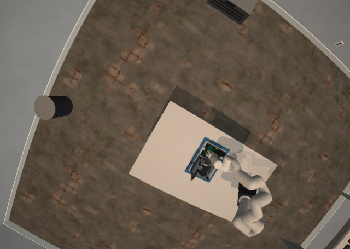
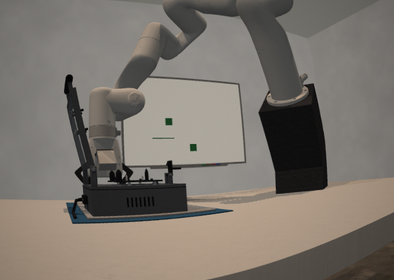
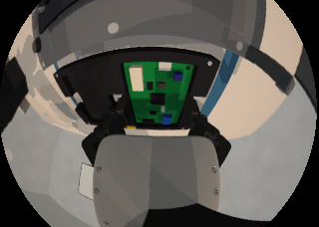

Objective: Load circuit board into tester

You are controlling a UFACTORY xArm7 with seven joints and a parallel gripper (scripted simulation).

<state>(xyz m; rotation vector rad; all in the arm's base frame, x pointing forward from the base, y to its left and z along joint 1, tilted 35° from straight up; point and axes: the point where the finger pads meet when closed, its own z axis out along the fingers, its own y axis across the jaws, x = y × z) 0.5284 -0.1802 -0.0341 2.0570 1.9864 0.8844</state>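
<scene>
The green circuit board is right at my hand. The rest, counted from my hand: lid 70 mm ahead, 170 mm to the left, 160 mm above; then latch hook 110 mm behind, 220 mm to the left, 60 mm above.
</scene>
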